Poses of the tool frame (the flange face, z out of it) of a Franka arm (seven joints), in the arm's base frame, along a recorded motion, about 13 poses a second.
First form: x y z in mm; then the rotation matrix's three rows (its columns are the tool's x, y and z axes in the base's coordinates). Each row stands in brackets.
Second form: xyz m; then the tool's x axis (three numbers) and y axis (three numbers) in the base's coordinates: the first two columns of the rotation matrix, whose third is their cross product. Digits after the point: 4 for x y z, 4 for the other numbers.
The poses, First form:
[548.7 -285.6 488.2], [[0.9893 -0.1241 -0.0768], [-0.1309 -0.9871 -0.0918], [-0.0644 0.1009 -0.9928]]
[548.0 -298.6 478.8], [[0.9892 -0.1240 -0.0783], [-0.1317 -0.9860 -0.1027], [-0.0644 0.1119 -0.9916]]
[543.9 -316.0 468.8], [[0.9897 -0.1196 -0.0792], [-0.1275 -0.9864 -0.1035], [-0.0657 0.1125 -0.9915]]
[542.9 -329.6 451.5], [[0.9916 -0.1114 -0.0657], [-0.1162 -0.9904 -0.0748], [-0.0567 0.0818 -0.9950]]
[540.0 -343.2 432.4], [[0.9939 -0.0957 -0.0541], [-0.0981 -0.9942 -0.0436], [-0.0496 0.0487 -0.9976]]
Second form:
0.5487 -0.2856 0.4882 0.9893 -0.1309 -0.0644 -0.1241 -0.9871 0.1009
0.5480 -0.2986 0.4788 0.9892 -0.1317 -0.0644 -0.1240 -0.9860 0.1119
0.5439 -0.3160 0.4688 0.9897 -0.1275 -0.0657 -0.1196 -0.9864 0.1125
0.5429 -0.3296 0.4515 0.9916 -0.1162 -0.0567 -0.1114 -0.9904 0.0818
0.5400 -0.3432 0.4324 0.9939 -0.0981 -0.0496 -0.0957 -0.9942 0.0487

